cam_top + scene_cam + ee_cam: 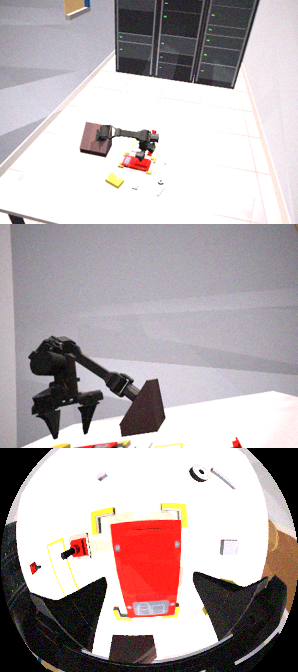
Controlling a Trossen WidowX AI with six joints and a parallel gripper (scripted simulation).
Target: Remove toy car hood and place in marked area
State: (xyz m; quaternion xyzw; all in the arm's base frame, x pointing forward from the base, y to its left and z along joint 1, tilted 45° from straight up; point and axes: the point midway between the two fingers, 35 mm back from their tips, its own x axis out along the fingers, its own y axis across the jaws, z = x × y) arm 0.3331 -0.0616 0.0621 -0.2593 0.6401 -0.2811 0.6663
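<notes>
Now: the hood 5 cm below my gripper tip. From my gripper tip the other things lie so: yellow block (19 cm to the right, 14 cm behind, 8 cm below); wheel (16 cm ahead, 12 cm to the right, 8 cm below); white stick (19 cm to the right, 18 cm ahead, 8 cm below).
</notes>
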